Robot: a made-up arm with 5 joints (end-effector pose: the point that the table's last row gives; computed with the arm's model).
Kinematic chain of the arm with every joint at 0, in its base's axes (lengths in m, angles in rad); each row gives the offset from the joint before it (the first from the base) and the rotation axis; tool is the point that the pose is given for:
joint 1: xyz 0 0 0.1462 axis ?
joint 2: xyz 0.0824 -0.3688 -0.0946 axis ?
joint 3: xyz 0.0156 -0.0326 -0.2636 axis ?
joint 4: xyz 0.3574 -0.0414 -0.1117 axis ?
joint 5: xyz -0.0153 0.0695 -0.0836 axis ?
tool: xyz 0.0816 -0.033 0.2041
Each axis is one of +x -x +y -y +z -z.
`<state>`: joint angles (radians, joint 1 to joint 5).
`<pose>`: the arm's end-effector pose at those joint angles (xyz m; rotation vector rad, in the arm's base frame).
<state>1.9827 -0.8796 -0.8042 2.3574 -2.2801</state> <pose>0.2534 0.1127 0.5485 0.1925 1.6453 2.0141</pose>
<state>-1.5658 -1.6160 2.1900 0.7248 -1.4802</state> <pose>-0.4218 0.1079 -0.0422 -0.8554 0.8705 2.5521</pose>
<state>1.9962 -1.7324 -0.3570 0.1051 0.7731</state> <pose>0.2966 0.0450 0.3903 -0.8826 -1.4435 0.5864</pose>
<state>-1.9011 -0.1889 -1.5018 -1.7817 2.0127</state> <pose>-0.4850 -0.1410 -0.0212 0.4306 0.1120 2.7397</pose>
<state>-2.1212 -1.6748 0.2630 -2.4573 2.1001</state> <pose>-0.6009 0.0049 0.3169 -1.4783 -1.3070 2.3257</pose>
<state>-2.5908 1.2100 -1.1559 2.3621 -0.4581</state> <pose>-0.5820 -0.6751 0.2894 -1.4749 -1.5559 1.6311</pose>
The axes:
joint 1: -y
joint 2: -z
joint 3: -x
joint 4: +y
joint 5: -z

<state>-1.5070 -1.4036 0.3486 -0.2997 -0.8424</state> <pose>-0.3524 0.0302 0.0122 1.2980 0.3381 1.8381</pose>
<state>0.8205 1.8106 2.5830 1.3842 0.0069</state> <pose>0.0661 -0.8320 -0.1121 0.2351 -2.3567 1.9116</pose>
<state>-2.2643 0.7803 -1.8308 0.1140 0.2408</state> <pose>-0.5342 -0.7001 0.1000 0.2394 1.0780 -2.0498</pose>
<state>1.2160 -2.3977 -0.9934 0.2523 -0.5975</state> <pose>0.2129 -0.0521 -0.2174 -0.8948 0.9730 2.2711</pose>
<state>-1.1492 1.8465 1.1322 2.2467 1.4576</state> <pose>-0.4400 -0.7875 0.2146 0.5126 -0.8109 0.4802</pose>
